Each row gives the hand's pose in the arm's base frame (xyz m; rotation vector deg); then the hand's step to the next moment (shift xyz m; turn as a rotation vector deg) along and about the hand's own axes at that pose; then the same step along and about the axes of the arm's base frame.
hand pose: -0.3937 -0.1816 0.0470 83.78 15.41 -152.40
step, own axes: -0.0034 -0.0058 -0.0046 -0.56 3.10 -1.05
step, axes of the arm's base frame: 0.0047 0.0066 0.0011 1.69 -2.83 -0.41
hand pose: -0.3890 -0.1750 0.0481 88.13 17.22 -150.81
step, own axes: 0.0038 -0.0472 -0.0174 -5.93 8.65 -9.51
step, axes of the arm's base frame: 0.0052 0.0499 -0.0055 12.48 -6.67 -0.50
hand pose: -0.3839 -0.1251 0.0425 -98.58 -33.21 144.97
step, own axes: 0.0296 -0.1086 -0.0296 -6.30 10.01 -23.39
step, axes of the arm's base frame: -0.0047 0.1163 -0.0014 25.40 -4.03 -5.05
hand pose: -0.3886 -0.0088 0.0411 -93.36 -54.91 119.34
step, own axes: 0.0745 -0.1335 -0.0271 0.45 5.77 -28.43
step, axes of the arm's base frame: -0.0156 0.1509 0.0332 27.57 4.77 -7.68
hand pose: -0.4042 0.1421 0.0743 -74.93 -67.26 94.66
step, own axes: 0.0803 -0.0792 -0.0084 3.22 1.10 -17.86
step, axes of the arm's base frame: -0.0108 0.1018 0.0481 16.63 6.53 -3.39
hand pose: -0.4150 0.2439 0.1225 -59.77 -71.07 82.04
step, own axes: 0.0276 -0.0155 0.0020 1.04 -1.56 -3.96
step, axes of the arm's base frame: -0.0055 0.0274 0.0150 3.84 1.85 1.03
